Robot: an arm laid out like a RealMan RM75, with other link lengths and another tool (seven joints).
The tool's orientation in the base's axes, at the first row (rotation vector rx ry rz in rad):
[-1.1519, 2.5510, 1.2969]
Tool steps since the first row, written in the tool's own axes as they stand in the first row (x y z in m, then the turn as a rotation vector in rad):
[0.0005, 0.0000, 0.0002, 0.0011, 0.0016, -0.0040]
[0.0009, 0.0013, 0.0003, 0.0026, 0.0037, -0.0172]
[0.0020, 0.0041, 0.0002, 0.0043, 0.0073, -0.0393]
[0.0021, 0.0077, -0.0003, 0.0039, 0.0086, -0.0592]
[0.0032, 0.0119, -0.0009, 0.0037, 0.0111, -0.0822]
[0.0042, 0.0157, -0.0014, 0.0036, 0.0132, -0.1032]
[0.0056, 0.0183, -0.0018, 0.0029, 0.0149, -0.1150]
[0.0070, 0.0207, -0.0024, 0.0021, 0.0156, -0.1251]
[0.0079, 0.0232, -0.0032, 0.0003, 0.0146, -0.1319]
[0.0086, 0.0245, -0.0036, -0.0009, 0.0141, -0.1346]
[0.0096, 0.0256, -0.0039, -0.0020, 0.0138, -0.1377]
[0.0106, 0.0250, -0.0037, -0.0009, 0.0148, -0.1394]
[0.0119, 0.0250, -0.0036, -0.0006, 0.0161, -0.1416]
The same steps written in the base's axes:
[-0.0004, -0.0002, -0.0003, -0.0007, -0.0029, 0.0033]
[-0.0016, 0.0002, 0.0004, 0.0003, -0.0125, 0.0127]
[-0.0041, 0.0005, 0.0019, 0.0027, -0.0280, 0.0287]
[-0.0064, 0.0014, 0.0046, 0.0075, -0.0415, 0.0426]
[-0.0097, 0.0018, 0.0074, 0.0122, -0.0570, 0.0592]
[-0.0127, 0.0023, 0.0100, 0.0165, -0.0712, 0.0742]
[-0.0153, 0.0021, 0.0115, 0.0190, -0.0786, 0.0832]
[-0.0177, 0.0018, 0.0130, 0.0219, -0.0851, 0.0905]
[-0.0197, 0.0016, 0.0148, 0.0256, -0.0892, 0.0948]
[-0.0209, 0.0013, 0.0157, 0.0275, -0.0906, 0.0967]
[-0.0223, 0.0009, 0.0163, 0.0293, -0.0923, 0.0989]
[-0.0227, 0.0003, 0.0154, 0.0284, -0.0938, 0.1002]
[-0.0236, -0.0004, 0.0149, 0.0279, -0.0951, 0.1024]

